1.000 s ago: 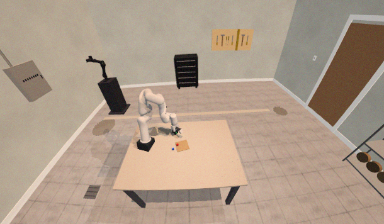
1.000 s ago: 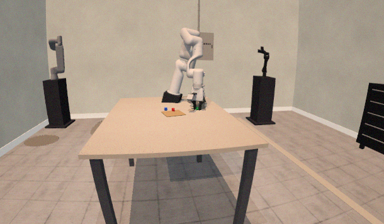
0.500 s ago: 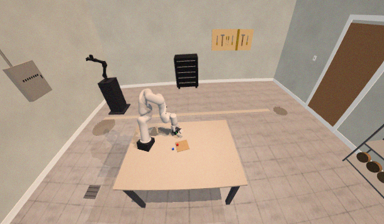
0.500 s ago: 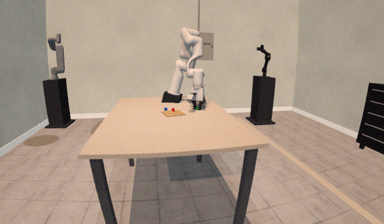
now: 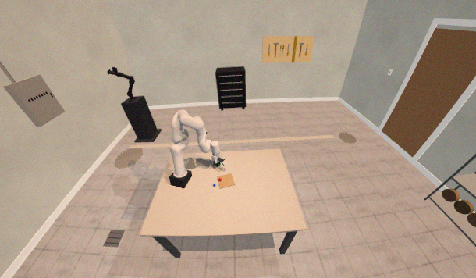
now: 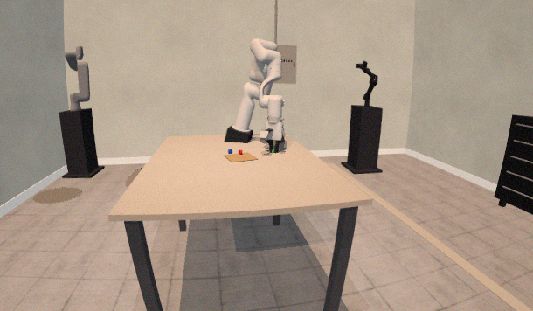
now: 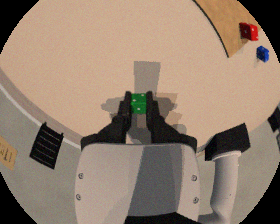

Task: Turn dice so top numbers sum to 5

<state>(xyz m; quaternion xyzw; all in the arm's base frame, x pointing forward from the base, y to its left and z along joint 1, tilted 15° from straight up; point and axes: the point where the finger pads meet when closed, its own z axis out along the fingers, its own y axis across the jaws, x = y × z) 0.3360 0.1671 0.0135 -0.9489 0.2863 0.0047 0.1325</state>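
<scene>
Now: hand 90 mm short of the brown mat, 190 mm to the left of it and 20 mm above it. The rest, counted from my hand: red die 40 mm ahead, 190 mm to the right, 10 mm below; then green die 10 mm below; then blue die 10 mm behind, 240 mm to the right, 10 mm below.
</scene>
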